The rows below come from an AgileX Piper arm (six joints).
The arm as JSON. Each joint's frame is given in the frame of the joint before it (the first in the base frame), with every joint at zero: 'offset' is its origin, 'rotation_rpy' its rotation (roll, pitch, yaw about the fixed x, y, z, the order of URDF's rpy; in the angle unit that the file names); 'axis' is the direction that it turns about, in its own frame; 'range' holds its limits. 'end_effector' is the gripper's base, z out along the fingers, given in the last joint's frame.
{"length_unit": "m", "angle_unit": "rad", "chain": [
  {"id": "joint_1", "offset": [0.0, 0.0, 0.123], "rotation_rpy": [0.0, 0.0, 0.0], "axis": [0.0, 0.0, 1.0], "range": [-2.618, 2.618]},
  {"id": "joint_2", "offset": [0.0, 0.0, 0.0], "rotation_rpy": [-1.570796, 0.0, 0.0], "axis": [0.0, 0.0, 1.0], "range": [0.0, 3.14]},
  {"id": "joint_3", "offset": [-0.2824, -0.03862, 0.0], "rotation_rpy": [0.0, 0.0, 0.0], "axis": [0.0, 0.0, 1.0], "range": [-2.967, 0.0]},
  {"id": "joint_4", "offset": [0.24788, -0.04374, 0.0], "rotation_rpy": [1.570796, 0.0, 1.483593], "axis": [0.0, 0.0, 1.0], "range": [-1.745, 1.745]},
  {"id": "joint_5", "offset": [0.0, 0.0, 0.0], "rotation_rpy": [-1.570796, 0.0, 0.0], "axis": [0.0, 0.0, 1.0], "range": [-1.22, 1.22]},
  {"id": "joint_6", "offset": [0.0, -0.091, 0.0], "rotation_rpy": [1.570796, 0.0, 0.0], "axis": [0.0, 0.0, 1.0], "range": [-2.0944, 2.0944]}
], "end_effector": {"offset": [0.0, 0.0, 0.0], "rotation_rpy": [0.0, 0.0, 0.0]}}
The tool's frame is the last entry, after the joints.
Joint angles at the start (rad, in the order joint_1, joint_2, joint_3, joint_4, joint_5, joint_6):
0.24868, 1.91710, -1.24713, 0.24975, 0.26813, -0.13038
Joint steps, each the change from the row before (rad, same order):
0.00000, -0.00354, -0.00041, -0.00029, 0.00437, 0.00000
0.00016, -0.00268, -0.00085, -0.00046, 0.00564, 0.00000
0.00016, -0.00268, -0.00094, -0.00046, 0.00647, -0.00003
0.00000, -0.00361, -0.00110, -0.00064, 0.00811, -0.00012
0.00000, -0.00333, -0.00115, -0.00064, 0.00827, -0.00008
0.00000, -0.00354, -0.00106, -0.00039, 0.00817, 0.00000
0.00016, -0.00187, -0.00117, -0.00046, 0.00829, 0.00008
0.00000, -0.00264, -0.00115, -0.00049, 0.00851, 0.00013
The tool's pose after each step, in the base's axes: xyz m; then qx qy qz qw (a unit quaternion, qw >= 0). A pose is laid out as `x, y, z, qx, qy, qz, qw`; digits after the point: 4 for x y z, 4 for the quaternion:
0.3994, 0.1077, 0.1894, -0.0764, 0.9310, 0.0940, 0.3443
0.3990, 0.1077, 0.1904, -0.0771, 0.9313, 0.0943, 0.3433
0.3985, 0.1078, 0.1914, -0.0778, 0.9317, 0.0946, 0.3420
0.3979, 0.1078, 0.1928, -0.0787, 0.9321, 0.0950, 0.3404
0.3973, 0.1078, 0.1940, -0.0796, 0.9327, 0.0953, 0.3387
0.3966, 0.1078, 0.1953, -0.0803, 0.9332, 0.0957, 0.3370
0.3961, 0.1079, 0.1959, -0.0811, 0.9340, 0.0960, 0.3345
0.3955, 0.1080, 0.1968, -0.0819, 0.9347, 0.0963, 0.3323

